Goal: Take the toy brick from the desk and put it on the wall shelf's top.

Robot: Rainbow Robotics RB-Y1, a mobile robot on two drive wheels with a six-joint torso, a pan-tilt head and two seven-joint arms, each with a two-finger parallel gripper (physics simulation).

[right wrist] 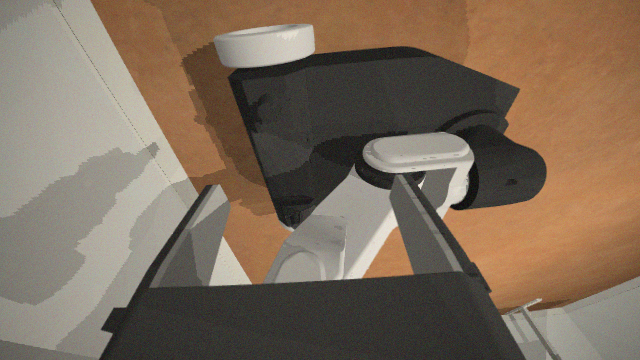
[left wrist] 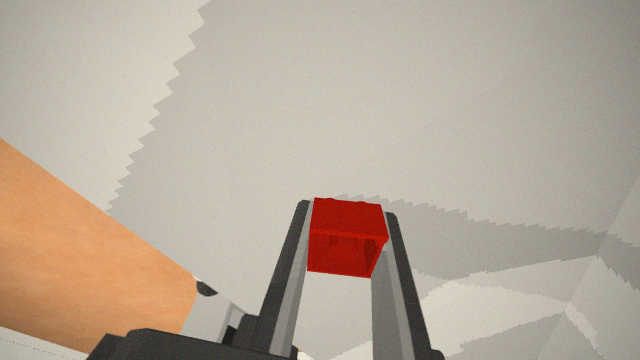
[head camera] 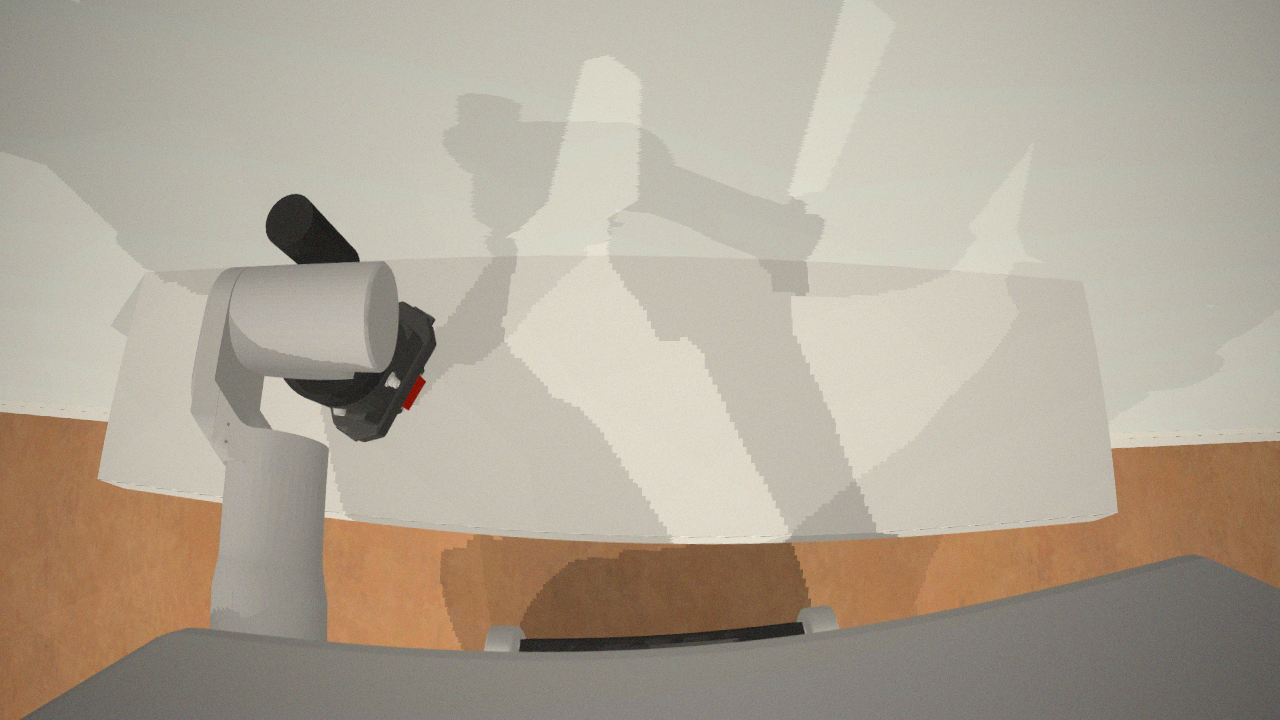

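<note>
The red toy brick is held between the fingertips of my left gripper, which is shut on it. In the left wrist view its hollow underside faces the camera and its studs face away. A broad pale slab spans the head view in front of the wall; I cannot tell for sure whether it is the desk or the wall shelf. The left gripper shows over its left part in the head view; the height between them is unclear. My right gripper is open, with no object between its fingers.
The pale wall rises behind the slab and carries shadows. Brown floor shows in front of the slab. The robot's dark base and a white wheel lie beyond the right fingers.
</note>
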